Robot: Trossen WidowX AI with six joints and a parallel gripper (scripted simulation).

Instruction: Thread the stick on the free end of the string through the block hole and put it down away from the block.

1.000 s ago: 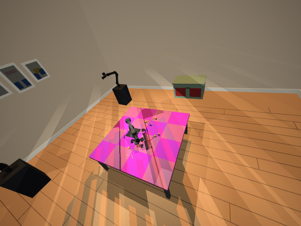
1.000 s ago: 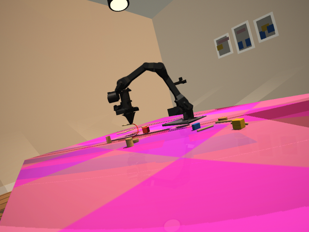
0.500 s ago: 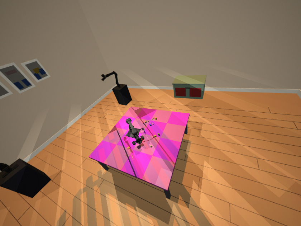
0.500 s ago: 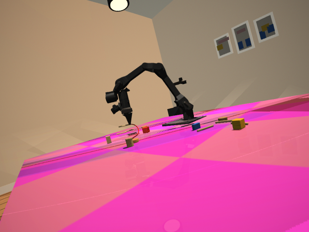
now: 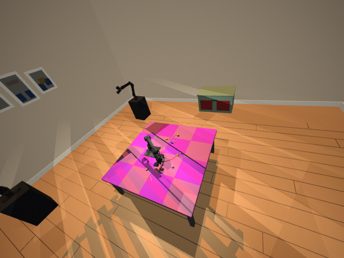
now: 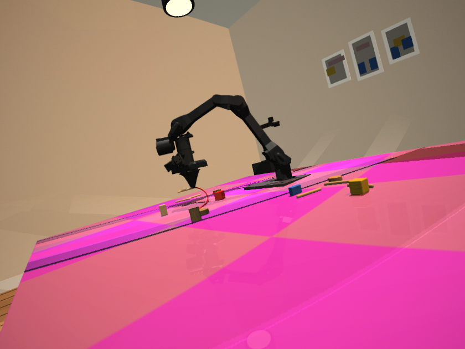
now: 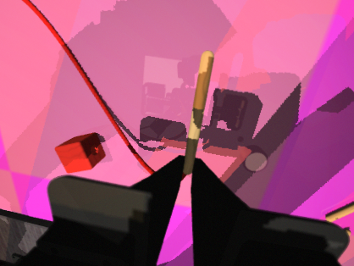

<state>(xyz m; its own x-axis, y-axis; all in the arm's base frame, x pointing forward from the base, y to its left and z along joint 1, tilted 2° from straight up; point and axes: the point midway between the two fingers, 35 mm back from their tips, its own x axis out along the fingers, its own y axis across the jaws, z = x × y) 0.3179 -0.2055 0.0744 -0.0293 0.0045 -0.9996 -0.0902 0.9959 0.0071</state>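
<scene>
Now: the thin wooden stick 2 cm ahead of my gripper tip. Also, from my gripper tip: red block (5 cm behind, 11 cm to the left, 5 cm below); round wooden button (11 cm ahead, 24 cm to the left, 5 cm below); tan block (15 cm ahead, 4 cm to the left, 4 cm below).
</scene>
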